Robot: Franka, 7 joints.
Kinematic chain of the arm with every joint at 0, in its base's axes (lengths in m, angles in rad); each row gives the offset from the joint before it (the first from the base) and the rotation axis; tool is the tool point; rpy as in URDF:
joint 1: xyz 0 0 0.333 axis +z
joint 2: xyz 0 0 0 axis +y
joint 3: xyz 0 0 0.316 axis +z
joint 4: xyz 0.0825 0 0 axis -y
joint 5: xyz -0.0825 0 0.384 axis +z
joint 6: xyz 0 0 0 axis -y
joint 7: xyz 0.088 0 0 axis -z
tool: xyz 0 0 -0.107 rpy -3.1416 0 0
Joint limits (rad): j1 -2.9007..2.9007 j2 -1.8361..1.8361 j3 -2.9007..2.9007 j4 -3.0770..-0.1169 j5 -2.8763..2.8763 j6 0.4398..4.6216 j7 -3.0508..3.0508
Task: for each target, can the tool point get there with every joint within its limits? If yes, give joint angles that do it. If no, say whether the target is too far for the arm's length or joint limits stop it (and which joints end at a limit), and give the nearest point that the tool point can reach.
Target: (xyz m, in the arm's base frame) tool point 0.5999 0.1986 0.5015
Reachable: yes | joints -0.4332 0.2627 0.9577 -1.9071 -2.1445 1.6983 -0.1765
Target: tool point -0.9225 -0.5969 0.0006
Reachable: no: too far | nearest point -0.6894 -0.4461 0.0846 | short by 0.290 m
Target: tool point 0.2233 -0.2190 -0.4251
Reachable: no: joint limits stop it (at a limit: joint 2) | nearest point 0.2210 -0.2168 -0.3601 | short by 0.065 m
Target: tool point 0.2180 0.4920 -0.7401
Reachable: no: too far | nearest point 0.1728 0.3899 -0.3411 | short by 0.414 m
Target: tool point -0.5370 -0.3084 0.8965
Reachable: yes | joints 0.3182 -1.2538 -0.2299 -0.7111 -1.2850 2.1260 -0.5240
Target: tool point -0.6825 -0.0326 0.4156
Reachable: yes | joints 0.3884 -0.9709 2.3787 -0.7041 0.2859 0.9026 1.2375
